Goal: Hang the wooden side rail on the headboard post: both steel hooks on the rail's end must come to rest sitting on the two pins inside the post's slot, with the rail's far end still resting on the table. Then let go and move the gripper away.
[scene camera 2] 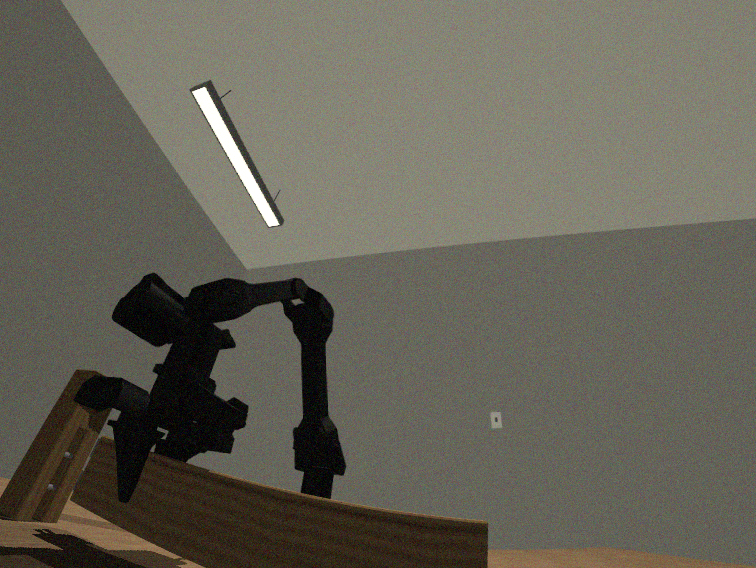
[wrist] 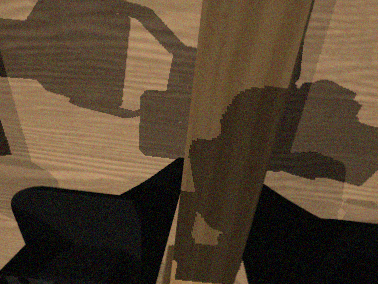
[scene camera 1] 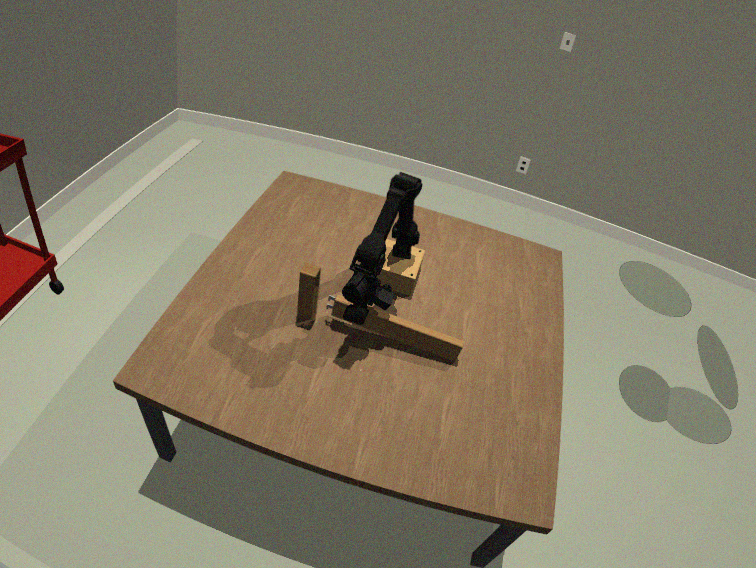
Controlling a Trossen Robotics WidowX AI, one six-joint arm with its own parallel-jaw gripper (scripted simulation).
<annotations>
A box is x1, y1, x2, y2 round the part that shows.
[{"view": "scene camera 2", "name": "my gripper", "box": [73, 354, 248, 502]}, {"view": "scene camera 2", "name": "wooden side rail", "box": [70, 435, 487, 567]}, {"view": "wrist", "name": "my gripper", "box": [0, 157, 377, 283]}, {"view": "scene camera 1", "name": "my gripper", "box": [343, 278, 393, 324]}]
</annotations>
